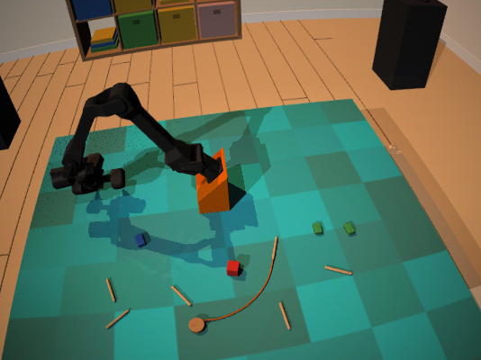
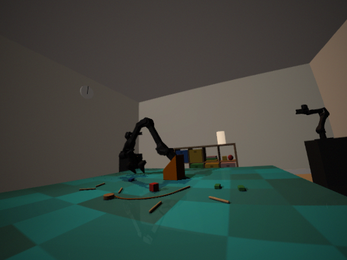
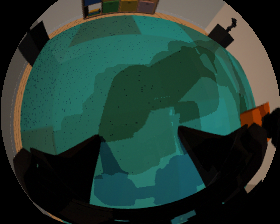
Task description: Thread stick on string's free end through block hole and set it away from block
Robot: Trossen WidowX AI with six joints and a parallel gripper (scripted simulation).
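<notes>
The red cube is 380 mm ahead of my gripper tip, 380 mm to the left of it and 10 mm above it. From my gripper tip the other things lie so: blue cube 240 mm ahead, 120 mm to the left; then round wooden button 530 mm ahead, 260 mm to the left; then green cube 310 mm ahead, 740 mm to the left.
</notes>
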